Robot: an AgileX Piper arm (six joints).
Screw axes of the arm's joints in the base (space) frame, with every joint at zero. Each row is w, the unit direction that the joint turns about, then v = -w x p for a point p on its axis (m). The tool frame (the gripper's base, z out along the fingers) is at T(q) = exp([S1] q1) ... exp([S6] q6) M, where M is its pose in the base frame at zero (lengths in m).
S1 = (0, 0, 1, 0, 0, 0)
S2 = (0, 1, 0, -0.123, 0, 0)
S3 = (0, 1, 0, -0.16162, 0, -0.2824)
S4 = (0.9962, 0, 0.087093, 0, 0.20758, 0)
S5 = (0, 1, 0, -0.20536, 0, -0.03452)
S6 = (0.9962, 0, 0.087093, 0, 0.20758, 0)
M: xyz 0.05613 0 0.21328 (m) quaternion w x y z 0.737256 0 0.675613 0
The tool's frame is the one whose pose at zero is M.
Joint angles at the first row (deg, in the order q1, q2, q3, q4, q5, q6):
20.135 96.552 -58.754 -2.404 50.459 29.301
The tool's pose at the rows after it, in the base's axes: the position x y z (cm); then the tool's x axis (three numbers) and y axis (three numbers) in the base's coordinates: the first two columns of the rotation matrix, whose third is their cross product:
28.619 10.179 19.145 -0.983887 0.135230 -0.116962 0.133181 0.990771 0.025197
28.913 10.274 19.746 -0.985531 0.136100 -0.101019 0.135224 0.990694 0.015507
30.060 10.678 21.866 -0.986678 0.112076 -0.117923 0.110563 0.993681 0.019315
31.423 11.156 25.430 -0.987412 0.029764 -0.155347 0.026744 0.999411 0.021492
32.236 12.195 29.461 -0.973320 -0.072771 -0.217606 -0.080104 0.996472 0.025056
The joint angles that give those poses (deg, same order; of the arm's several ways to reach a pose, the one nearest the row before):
20.136 96.551 -58.753 -2.404 50.606 29.295
20.134 96.852 -60.730 -2.404 53.357 29.293
20.135 97.119 -66.300 -2.404 57.643 27.721
20.135 97.211 -74.781 -2.404 63.823 22.660
21.315 97.212 -83.806 -2.404 69.152 17.488

